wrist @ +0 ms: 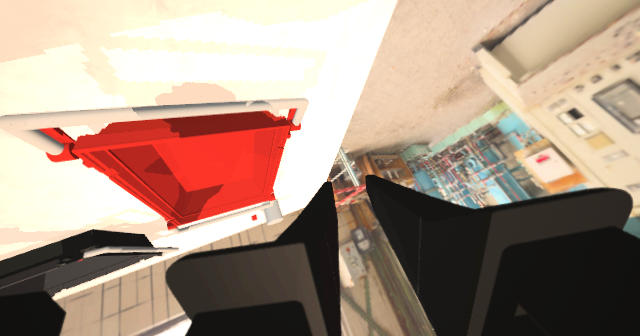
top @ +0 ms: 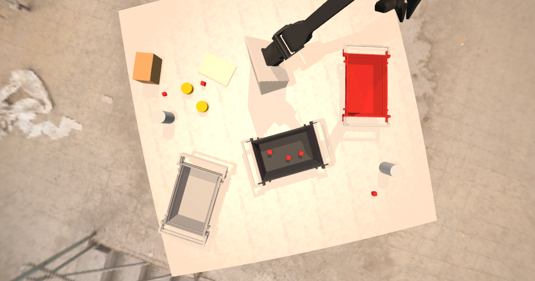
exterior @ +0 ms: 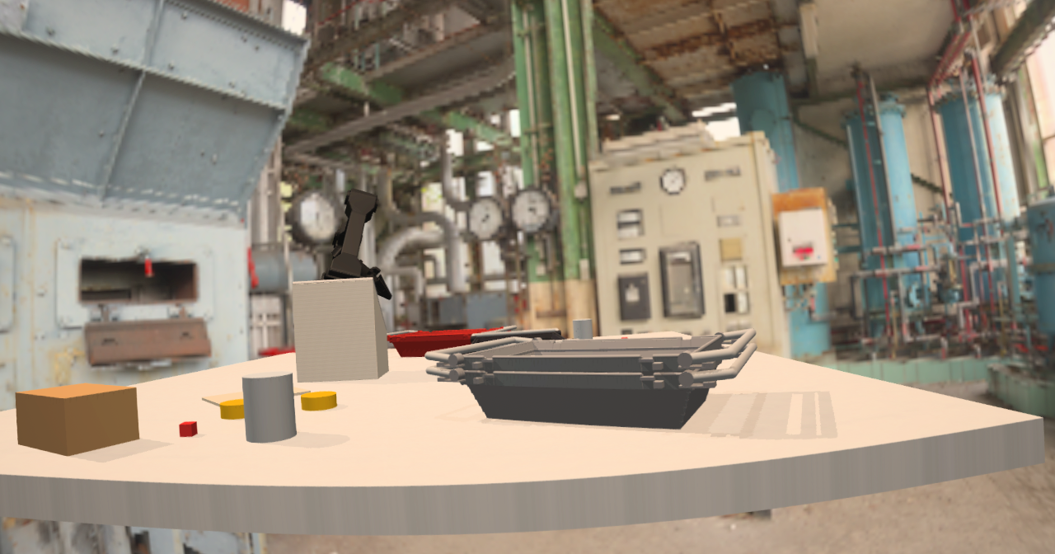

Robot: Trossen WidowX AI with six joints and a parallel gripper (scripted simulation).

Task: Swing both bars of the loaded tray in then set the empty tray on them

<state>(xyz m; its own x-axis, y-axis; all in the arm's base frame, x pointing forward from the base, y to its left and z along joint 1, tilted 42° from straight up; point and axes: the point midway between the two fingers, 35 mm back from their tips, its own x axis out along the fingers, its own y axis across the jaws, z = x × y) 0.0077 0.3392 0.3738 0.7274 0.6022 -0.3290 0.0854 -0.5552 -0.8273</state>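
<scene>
My gripper tip is 170 mm short of the red tray, 140 mm to the left of it and 120 mm above it. Also, from my gripper tip: pale flat plate (120 mm behind, 730 mm to the right, 160 mm below); then orange box (220 mm behind, 1020 mm to the right, 140 mm below).
</scene>
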